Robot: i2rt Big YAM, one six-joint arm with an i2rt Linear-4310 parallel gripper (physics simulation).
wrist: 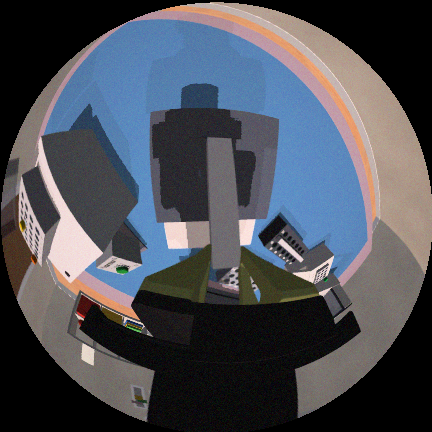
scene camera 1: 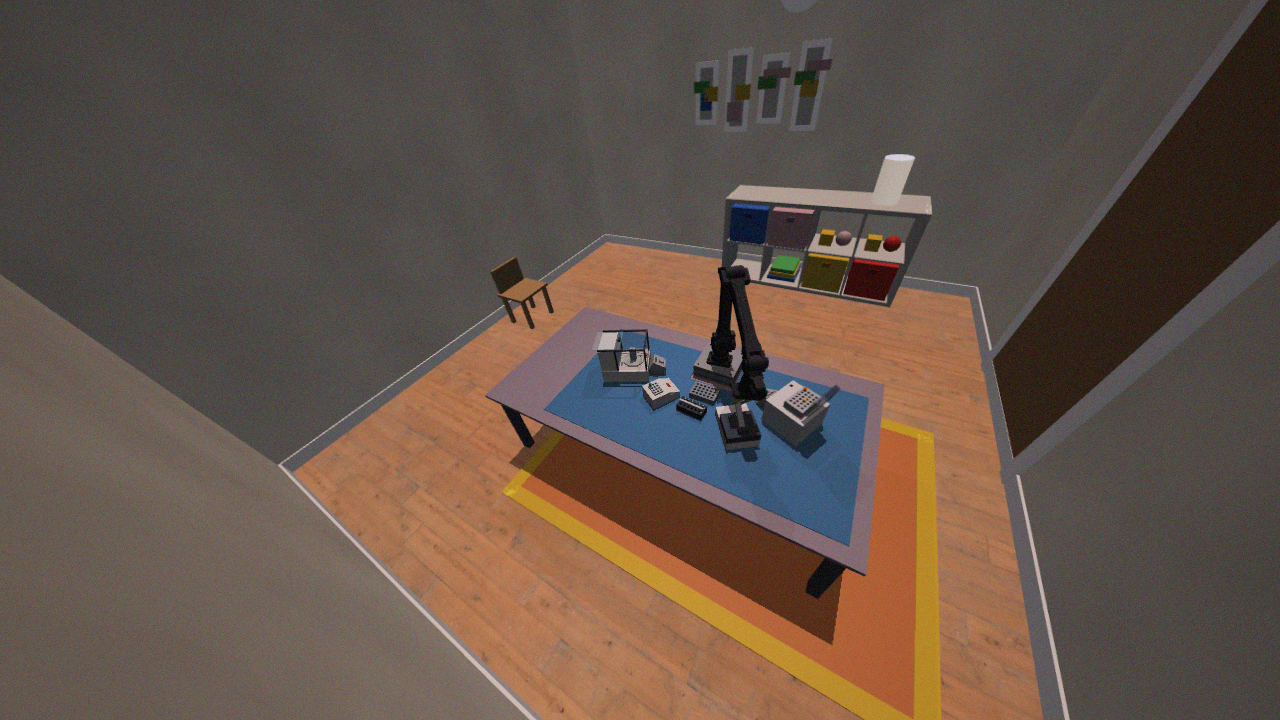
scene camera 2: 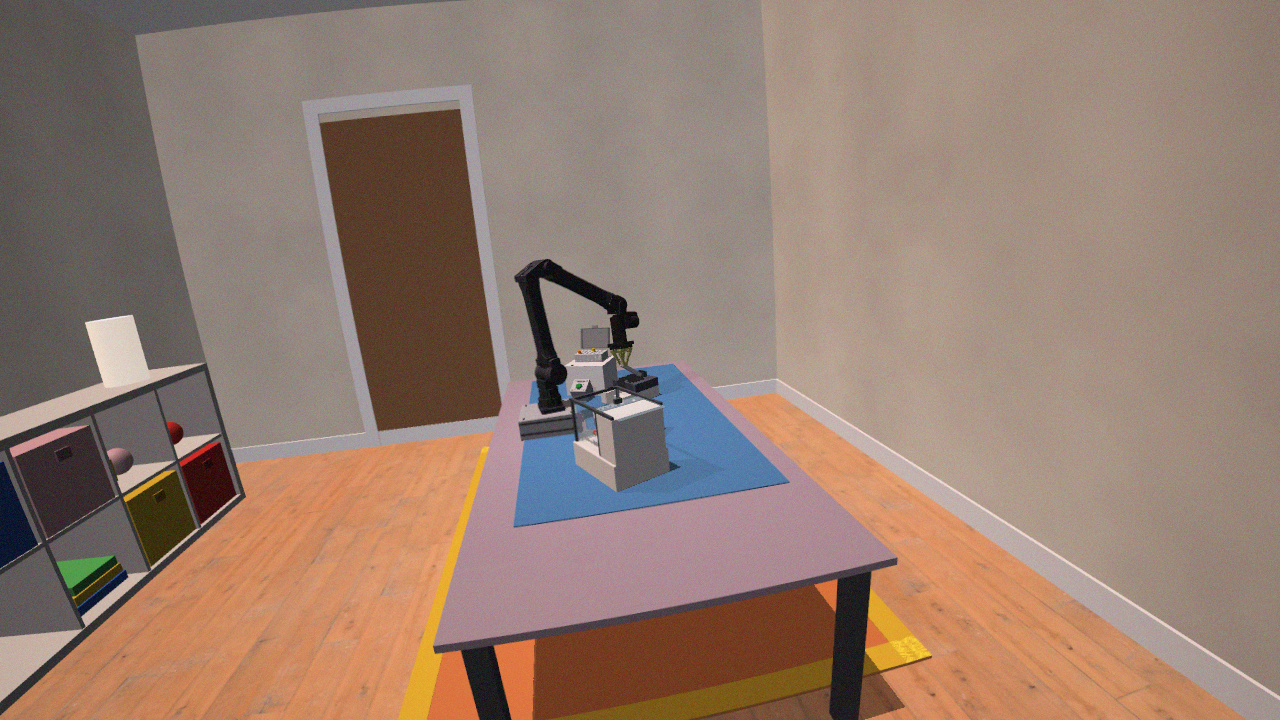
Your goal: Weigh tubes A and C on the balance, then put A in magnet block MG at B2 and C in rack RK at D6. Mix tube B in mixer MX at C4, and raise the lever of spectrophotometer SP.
Note:
I see my gripper [wrist: 224,251], a balance [scene camera 2: 619,434], a white instrument [scene camera 2: 601,369] and a box with green button [wrist: 122,254].

